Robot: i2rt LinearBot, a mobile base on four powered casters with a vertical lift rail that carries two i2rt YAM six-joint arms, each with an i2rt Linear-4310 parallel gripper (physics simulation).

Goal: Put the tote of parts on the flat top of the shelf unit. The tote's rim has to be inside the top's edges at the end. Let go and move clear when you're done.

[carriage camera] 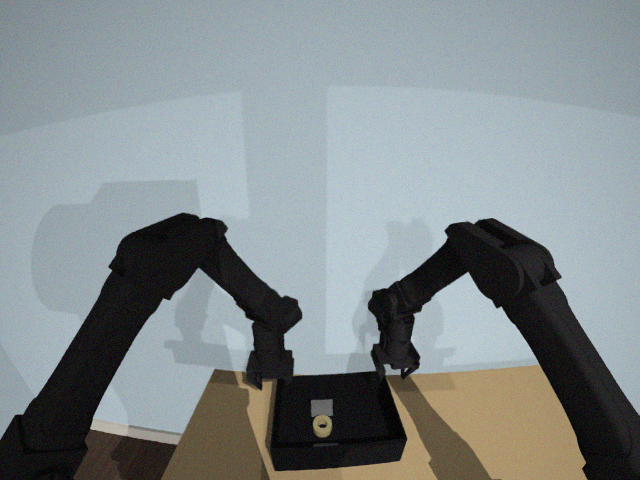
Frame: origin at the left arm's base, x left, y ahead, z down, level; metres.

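Seen in the pictures: left gripper, fingertip midpoint: (274, 388); right gripper, fingertip midpoint: (390, 379).
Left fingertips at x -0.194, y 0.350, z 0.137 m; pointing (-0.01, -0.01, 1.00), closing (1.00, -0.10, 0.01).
A point is followed by its place in that frame.
The black tote (338, 457) @[z 0.212, x -0.358, y 0.228 m] sits on the tan shelf top (496, 408) @[z 0.263, x -0.828, y 0.373 m], below the middle of the carriage view. A yellow ring (317, 432) @[z 0.241, x -0.306, y 0.302 m] and a grey block (321, 406) @[z 0.243, x -0.313, y 0.380 m] lie inside it. Its far rim appears close to the top's far edge; how much margin is there cannot be told. My left gripper (272, 383) @[z 0.137, x -0.194, y 0.350 m] is open at the tote's far left corner, with no wall seen between its fingers. My right gripper (393, 375) @[z 0.134, x -0.493, y 0.387 m] is open at the far right corner, its left finger overlapping the corner in the picture. The gaps between fingers and rim are hard to judge.
A pale blue wall (413, 155) @[z -0.411, x -0.531, y 0.560 m] stands right behind the shelf top. Brown floor (124, 454) @[z 0.873, x 0.635, y 0.430 m] shows at the lower left. The top's near edge is out of the picture. Both arms reach in from the sides, and their shadows fall across the top and wall.
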